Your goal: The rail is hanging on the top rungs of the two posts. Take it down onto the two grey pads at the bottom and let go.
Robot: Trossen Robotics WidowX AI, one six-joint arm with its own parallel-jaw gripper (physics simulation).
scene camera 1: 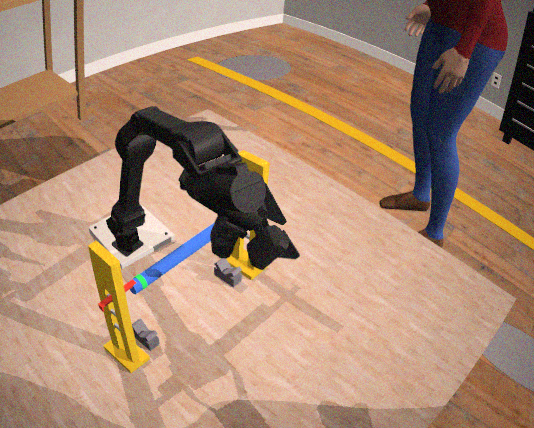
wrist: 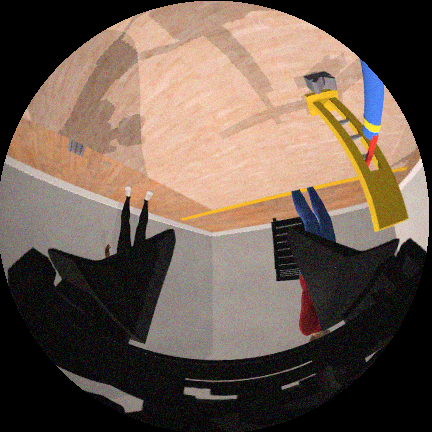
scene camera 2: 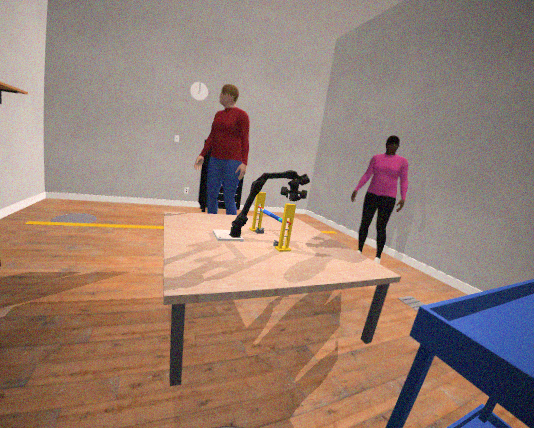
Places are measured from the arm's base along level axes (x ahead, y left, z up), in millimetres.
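Pixels of known places: gripper, fingertip midpoint: (scene camera 1: pixel 291 239) (wrist: pixel 233 234); arm's base, origin of the base link: (scene camera 1: pixel 127 244) (scene camera 2: pixel 234 235).
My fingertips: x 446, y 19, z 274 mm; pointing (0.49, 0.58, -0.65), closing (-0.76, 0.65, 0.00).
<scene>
For each thing: its middle in the pictures, then the offset to it from my fingertips. "*": a spot on its surface instead. Level surfaces: height alone.
- blue rail, body centre: (scene camera 1: pixel 184 251) (scene camera 2: pixel 271 215) 116 mm down, 201 mm back, 55 mm right
- yellow far post, surface spot: (wrist: pixel 387 200) (scene camera 2: pixel 261 197) * 26 mm down, 193 mm back, 135 mm left
- wooden table, its level: 292 mm down
The blue rail (scene camera 1: pixel 175 255) (scene camera 2: pixel 271 215) (wrist: pixel 373 95) hangs level between the yellow near post (scene camera 1: pixel 104 260) (scene camera 2: pixel 290 212) and the yellow far post (scene camera 1: pixel 256 162) (scene camera 2: pixel 261 200) (wrist: pixel 387 200), its red ends at their upper rungs. In scene camera 1 the arm hides its far end. One grey pad (scene camera 1: pixel 146 335) (scene camera 2: pixel 276 244) lies beside the near post's foot, the other grey pad (scene camera 1: pixel 227 272) (scene camera 2: pixel 259 230) (wrist: pixel 320 82) beside the far post's foot. My gripper (scene camera 1: pixel 292 240) (wrist: pixel 233 234) is open and empty, above and to the outer side of the rail, apart from it.
The arm's white base plate (scene camera 1: pixel 157 232) (scene camera 2: pixel 222 236) is on the wooden table (scene camera 1: pixel 400 325) (scene camera 2: pixel 200 280), on the other side of the rail from the gripper. Two people stand beyond the table. A blue cart (scene camera 2: pixel 450 335) stands off the table's corner.
</scene>
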